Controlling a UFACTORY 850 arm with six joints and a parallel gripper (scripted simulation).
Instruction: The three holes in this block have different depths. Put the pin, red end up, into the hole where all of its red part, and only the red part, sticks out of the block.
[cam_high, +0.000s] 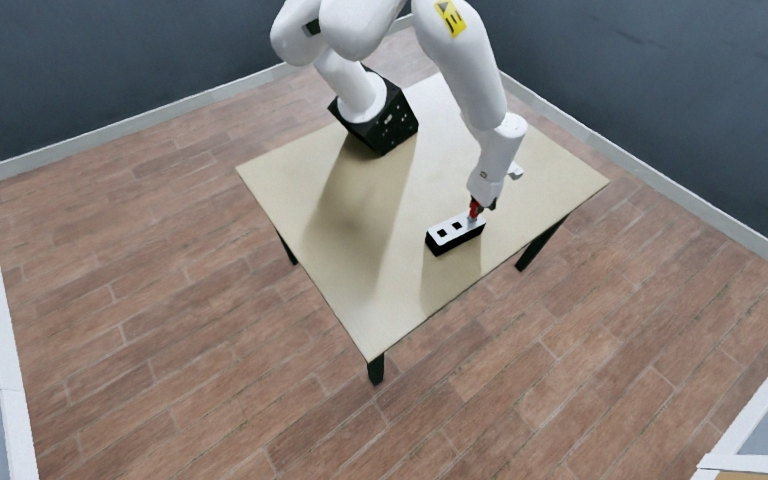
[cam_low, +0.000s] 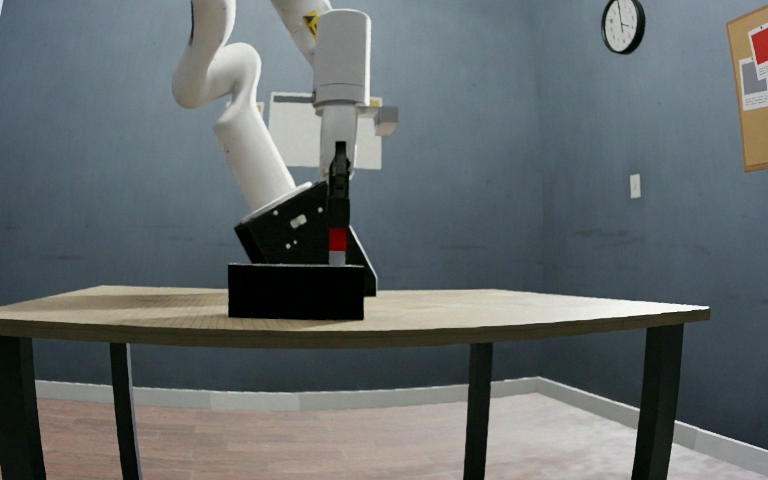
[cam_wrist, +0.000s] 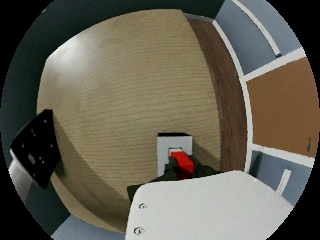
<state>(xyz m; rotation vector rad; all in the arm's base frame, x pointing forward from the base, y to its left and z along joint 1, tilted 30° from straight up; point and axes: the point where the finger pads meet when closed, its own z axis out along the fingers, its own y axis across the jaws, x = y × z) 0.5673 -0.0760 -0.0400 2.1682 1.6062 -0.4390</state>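
Now: the pin 2 cm below my hand. From my hand the other things lie so: black block (11 cm below, 6 cm to the right, 2 cm behind).
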